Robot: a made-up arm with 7 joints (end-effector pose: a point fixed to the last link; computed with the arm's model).
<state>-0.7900 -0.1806 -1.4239 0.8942 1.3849 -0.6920 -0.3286</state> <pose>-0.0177 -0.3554 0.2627 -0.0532 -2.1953 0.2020</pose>
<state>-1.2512 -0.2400 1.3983 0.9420 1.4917 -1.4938 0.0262</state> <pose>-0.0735 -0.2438 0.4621 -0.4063 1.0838 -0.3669</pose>
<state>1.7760 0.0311 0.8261 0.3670 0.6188 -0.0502 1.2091</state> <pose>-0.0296 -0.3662 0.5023 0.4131 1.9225 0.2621</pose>
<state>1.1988 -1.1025 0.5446 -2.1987 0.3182 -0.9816 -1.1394</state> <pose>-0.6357 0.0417 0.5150 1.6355 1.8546 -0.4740</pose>
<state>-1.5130 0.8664 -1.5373 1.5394 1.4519 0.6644 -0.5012</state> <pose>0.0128 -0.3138 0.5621 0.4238 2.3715 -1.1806</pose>
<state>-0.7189 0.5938 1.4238 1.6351 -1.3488 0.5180 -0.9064</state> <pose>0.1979 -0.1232 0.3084 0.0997 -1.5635 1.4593</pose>
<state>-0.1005 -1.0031 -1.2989 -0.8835 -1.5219 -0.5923 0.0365</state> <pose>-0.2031 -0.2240 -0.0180 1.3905 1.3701 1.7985</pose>
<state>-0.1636 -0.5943 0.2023 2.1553 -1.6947 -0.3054 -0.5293</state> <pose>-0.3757 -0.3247 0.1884 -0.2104 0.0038 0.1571</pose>
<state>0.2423 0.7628 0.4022 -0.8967 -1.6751 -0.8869 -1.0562</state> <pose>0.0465 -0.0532 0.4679 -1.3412 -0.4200 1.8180</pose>
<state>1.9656 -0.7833 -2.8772 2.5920 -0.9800 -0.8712 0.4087</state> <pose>-0.2536 -0.0606 0.3931 1.3253 -0.8548 0.4058</pose>
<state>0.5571 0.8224 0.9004 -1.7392 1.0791 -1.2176 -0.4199</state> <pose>-0.1621 0.0642 0.5775 -2.7020 1.1230 -0.7323</pose>
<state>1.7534 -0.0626 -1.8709 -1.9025 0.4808 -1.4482 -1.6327</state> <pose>-0.1652 0.1636 0.5870 -0.6479 -0.0227 2.2327</pose>
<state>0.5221 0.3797 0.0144 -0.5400 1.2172 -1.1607 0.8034</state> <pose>-0.1130 0.0318 0.2872 -1.3377 2.0123 1.8577</pose>
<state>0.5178 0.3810 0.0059 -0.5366 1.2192 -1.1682 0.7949</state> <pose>-0.1149 0.0316 0.2852 -1.3520 2.0192 1.8630</pose>
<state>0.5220 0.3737 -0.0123 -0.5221 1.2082 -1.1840 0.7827</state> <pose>-0.1220 0.0306 0.2801 -1.3532 2.0426 1.9005</pose>
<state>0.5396 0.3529 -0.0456 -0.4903 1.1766 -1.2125 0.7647</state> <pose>-0.1376 0.0280 0.2712 1.3010 -2.0430 -1.9447</pose>
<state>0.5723 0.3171 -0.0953 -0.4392 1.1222 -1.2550 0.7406</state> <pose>-0.1633 0.0229 0.2605 1.1569 -1.9619 -1.9402</pose>
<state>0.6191 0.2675 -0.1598 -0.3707 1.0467 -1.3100 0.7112</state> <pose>-0.1982 0.0146 0.2524 0.9669 -1.8565 -1.9329</pose>
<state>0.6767 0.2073 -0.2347 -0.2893 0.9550 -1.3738 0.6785</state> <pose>-0.2387 0.0033 0.2513 0.7491 -1.7374 -1.9190</pose>
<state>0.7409 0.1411 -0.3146 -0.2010 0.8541 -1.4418 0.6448</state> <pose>-0.2794 -0.0101 0.2595 0.5235 -1.6184 -1.8965</pose>
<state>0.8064 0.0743 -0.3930 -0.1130 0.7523 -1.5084 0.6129</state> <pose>-0.3150 -0.0241 0.2757 0.3095 -1.5133 -1.8666</pose>
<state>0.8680 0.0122 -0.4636 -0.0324 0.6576 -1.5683 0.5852</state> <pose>-0.3420 -0.0369 0.2959 0.1233 -1.4314 -1.8324</pose>
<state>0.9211 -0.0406 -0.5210 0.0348 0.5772 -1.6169 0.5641</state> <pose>-0.3600 -0.0472 0.3157 -0.0250 -1.3763 -1.7987</pose>
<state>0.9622 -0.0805 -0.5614 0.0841 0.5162 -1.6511 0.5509</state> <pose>-0.3705 -0.0546 0.3315 -0.1311 -1.3456 -1.7709</pose>
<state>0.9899 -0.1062 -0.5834 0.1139 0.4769 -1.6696 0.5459</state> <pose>-0.3754 -0.0590 0.3415 -0.1967 -1.3346 -1.7522</pose>
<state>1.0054 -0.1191 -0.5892 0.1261 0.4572 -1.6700 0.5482</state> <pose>-0.3765 -0.0613 0.3451 -0.2301 -1.3423 -1.7419</pose>
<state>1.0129 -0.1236 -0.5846 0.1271 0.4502 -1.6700 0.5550</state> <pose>-0.3761 -0.0612 0.3466 -0.2419 -1.3483 -1.7419</pose>
